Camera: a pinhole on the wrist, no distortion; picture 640 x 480 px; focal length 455.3 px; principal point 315.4 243.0 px. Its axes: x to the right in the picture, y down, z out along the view. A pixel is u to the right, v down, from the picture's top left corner.
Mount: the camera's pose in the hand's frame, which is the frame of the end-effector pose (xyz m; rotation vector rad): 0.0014 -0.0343 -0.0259 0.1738 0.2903 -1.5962
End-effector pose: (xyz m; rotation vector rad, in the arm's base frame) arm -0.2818 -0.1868 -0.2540 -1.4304 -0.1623 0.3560
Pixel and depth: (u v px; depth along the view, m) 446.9 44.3 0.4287
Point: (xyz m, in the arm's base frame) -0.5109 0.0712 0.0816
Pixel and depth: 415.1 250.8 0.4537
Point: -0.3330 0.1531 0.0530
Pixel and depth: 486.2 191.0 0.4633
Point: -0.3796 0.1176 0.1297
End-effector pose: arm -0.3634 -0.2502 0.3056 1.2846 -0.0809 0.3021
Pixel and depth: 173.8 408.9 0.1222
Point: -0.2901 -0.3425 0.3140
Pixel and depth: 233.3 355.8 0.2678
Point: -0.2354 -0.4786 0.3304
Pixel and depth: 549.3 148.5 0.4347
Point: -0.2958 -0.6711 0.0381
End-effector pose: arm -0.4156 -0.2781 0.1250 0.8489 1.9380 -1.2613
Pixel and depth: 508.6 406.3 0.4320
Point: -0.7304 -0.6591 0.0525
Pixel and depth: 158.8 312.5 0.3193
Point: -0.4229 -0.5594 -0.0210
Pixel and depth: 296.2 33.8 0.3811
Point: -0.3688 -0.6743 0.1949
